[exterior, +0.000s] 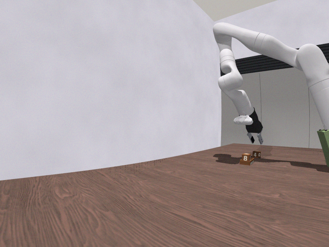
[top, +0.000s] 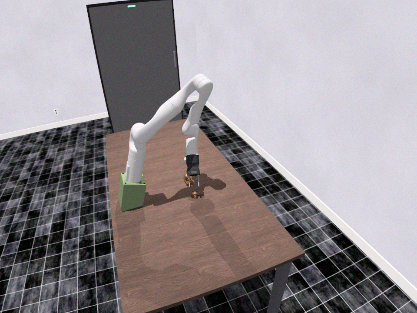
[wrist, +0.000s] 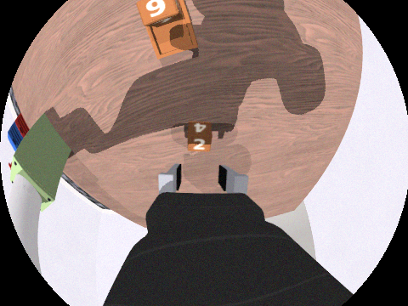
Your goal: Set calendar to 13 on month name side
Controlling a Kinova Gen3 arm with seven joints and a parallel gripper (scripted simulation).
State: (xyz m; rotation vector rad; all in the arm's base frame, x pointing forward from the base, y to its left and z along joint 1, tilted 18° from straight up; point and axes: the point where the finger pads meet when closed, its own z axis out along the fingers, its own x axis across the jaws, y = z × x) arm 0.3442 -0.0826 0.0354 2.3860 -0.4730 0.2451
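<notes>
The brown number cube lies 7 cm below my hand and 1 cm to the right of it. Also, from my hand: calendar tray 15 cm to the left, 8 cm below.
</notes>
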